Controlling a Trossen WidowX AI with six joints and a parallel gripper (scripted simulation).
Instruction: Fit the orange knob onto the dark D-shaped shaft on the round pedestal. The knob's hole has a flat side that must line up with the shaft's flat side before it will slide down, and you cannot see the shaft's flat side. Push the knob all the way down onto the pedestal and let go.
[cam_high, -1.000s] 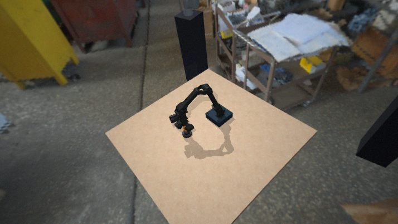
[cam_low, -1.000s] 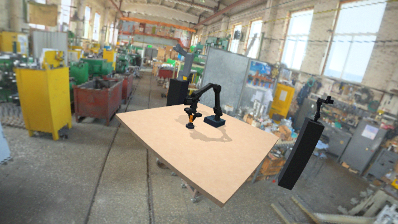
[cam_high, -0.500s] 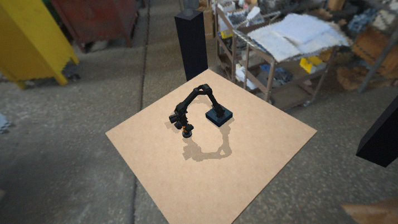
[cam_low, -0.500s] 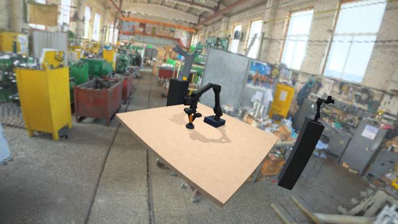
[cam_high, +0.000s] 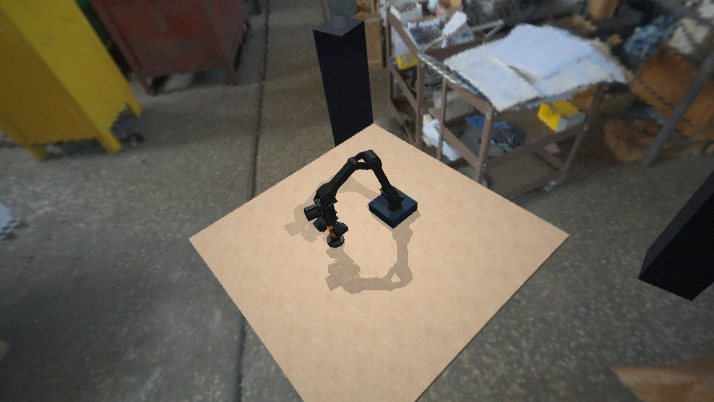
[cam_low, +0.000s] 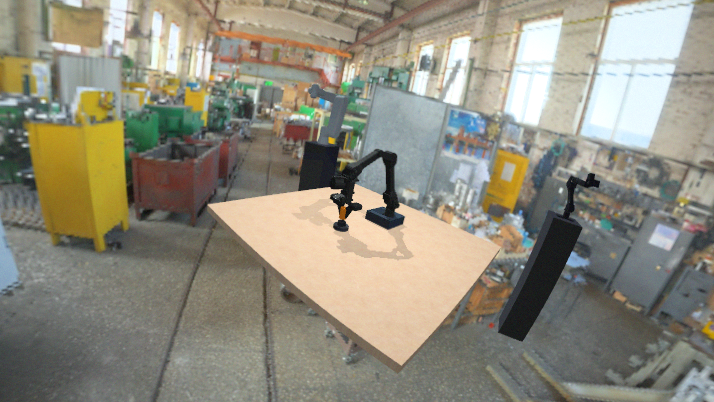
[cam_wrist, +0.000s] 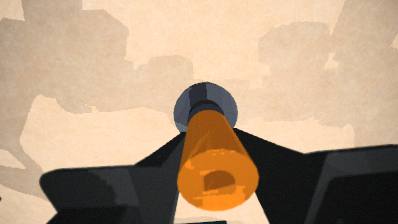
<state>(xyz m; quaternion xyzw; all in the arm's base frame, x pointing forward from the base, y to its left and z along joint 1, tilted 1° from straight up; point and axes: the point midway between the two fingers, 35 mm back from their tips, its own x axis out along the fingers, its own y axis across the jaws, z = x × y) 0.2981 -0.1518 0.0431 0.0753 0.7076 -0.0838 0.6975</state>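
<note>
Now: the orange knob 2 cm above my gripper tip. Also, from my gripper tip: pedestal 4 cm below.
</note>
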